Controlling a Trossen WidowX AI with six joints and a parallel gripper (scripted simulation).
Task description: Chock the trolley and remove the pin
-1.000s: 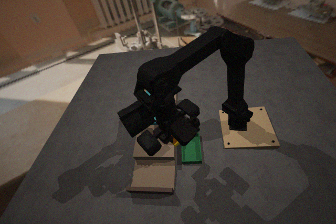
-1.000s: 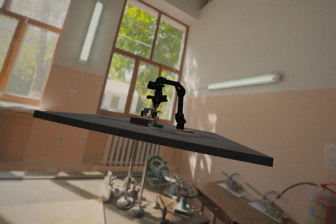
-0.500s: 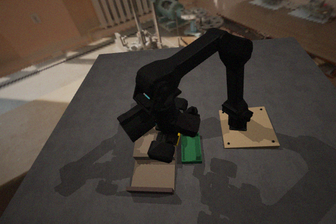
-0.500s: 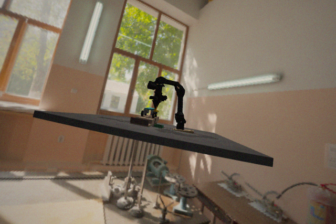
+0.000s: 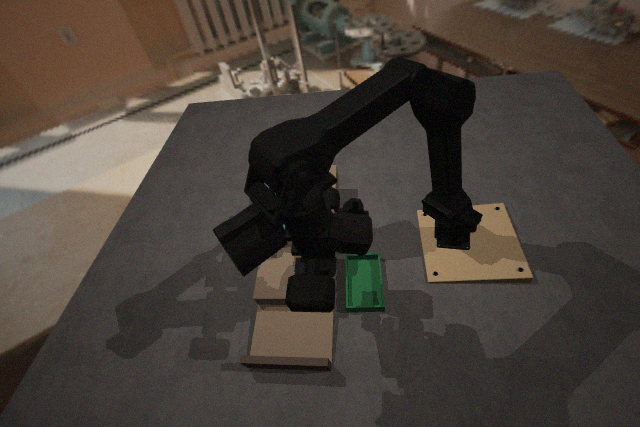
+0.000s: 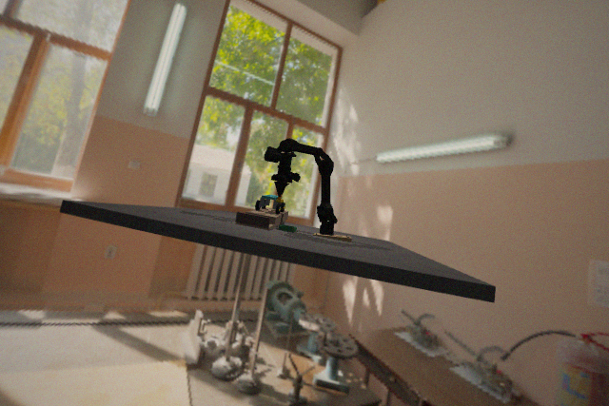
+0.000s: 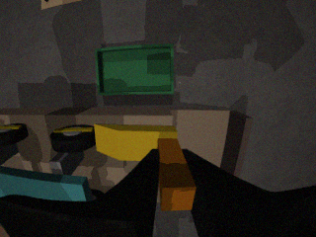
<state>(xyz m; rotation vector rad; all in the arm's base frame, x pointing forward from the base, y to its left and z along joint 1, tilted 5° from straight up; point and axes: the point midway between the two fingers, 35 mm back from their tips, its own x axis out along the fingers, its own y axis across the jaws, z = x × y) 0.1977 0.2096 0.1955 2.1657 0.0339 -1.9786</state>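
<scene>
The red-headed stop pin lies 26 cm to the right of my gripper tip, 11 cm ahead of it and 2 cm below it. Round my gripper tip: lower ramp piece (16 cm below, 6 cm to the left, 6 cm ahead); green tray (16 cm below, 6 cm to the right, 5 cm behind); yellow chock (2 cm to the right, 1 cm below).
</scene>
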